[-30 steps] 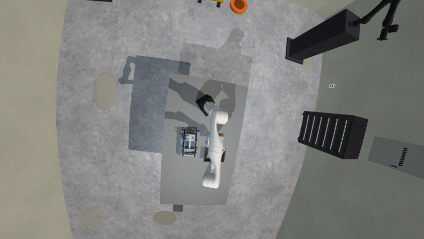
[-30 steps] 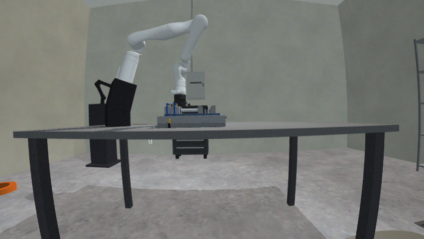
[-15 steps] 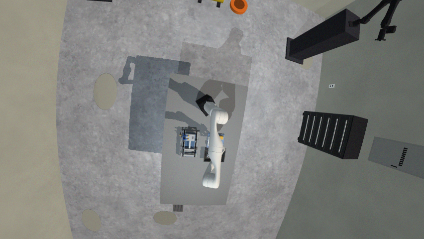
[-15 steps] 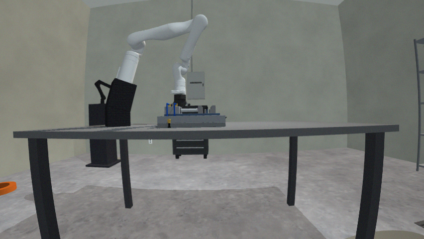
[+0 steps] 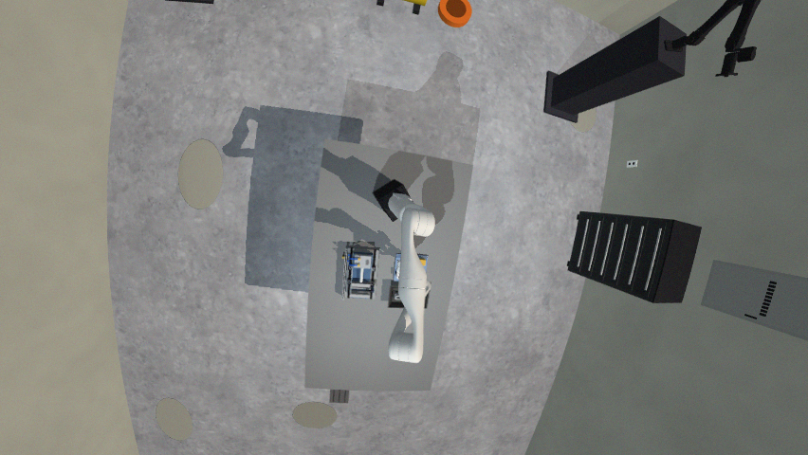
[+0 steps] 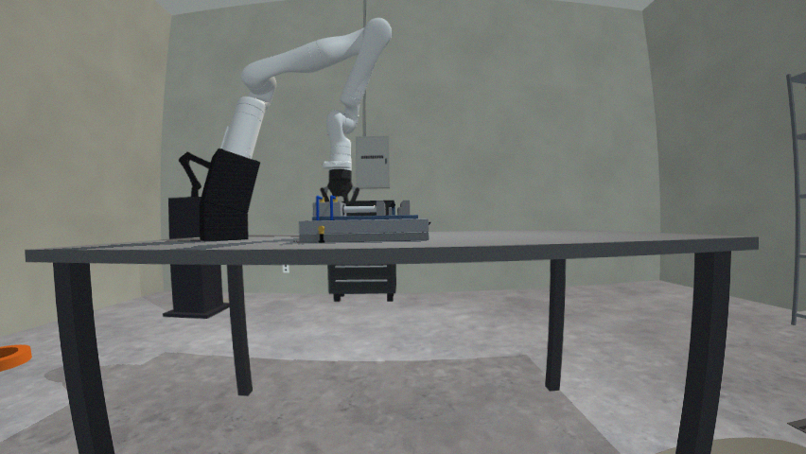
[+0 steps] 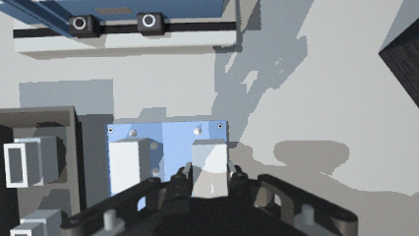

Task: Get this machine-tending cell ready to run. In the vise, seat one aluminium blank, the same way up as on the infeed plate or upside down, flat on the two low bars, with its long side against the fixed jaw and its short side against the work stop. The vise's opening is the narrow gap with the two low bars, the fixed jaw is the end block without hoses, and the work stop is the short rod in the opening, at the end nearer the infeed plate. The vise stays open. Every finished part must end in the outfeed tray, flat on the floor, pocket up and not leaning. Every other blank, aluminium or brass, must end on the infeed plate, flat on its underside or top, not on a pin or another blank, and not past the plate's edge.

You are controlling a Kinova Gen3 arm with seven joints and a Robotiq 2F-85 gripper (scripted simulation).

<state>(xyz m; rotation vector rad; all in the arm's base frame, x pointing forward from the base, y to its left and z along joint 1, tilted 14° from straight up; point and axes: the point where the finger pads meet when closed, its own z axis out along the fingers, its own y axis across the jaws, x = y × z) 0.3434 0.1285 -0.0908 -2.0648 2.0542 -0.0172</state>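
Right now the white rod is 240 mm to the right of my hand and 100 mm ahead of it. The rest, counted from my hand: brass blank 90 mm to the left, 50 mm below, 10 mm ahead; then vise 240 mm to the right, 110 mm ahead, 40 mm below.
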